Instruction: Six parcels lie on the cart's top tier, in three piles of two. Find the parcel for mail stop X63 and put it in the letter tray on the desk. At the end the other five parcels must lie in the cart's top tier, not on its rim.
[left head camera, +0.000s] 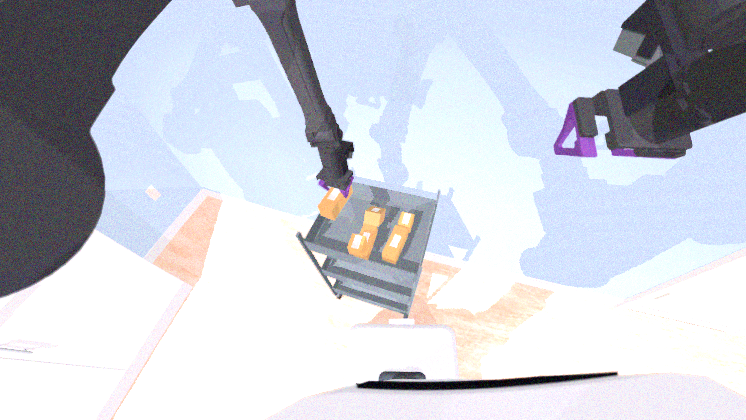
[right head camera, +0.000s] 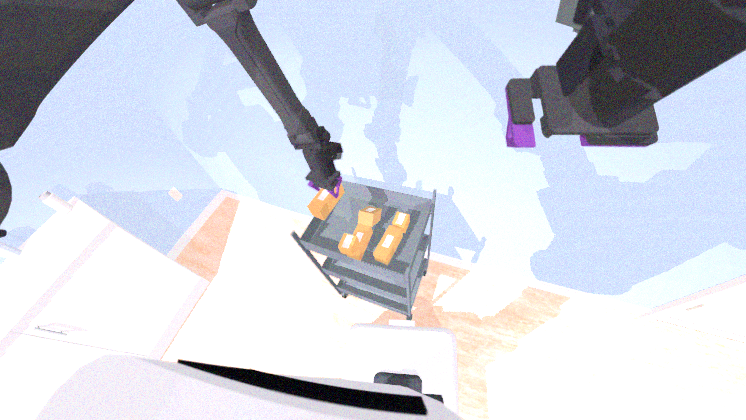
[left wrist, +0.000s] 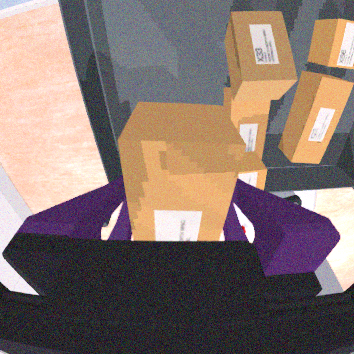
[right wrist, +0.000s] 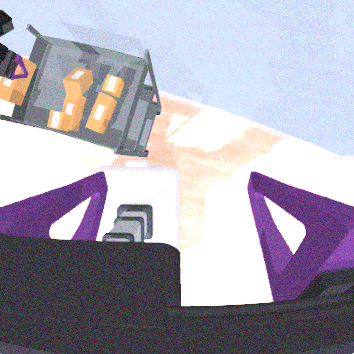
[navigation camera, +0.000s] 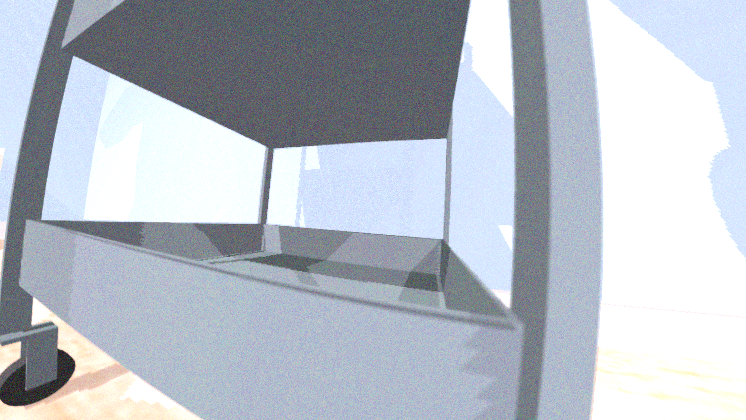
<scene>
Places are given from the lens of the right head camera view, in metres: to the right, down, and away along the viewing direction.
left gripper (right head camera: 330, 195): -0.15, -0.05, 0.82
right gripper (right head camera: 544, 141): 0.21, -0.09, 0.26
grey three-tier cart (right head camera: 394, 286): 0.10, 0.35, 1.07
</scene>
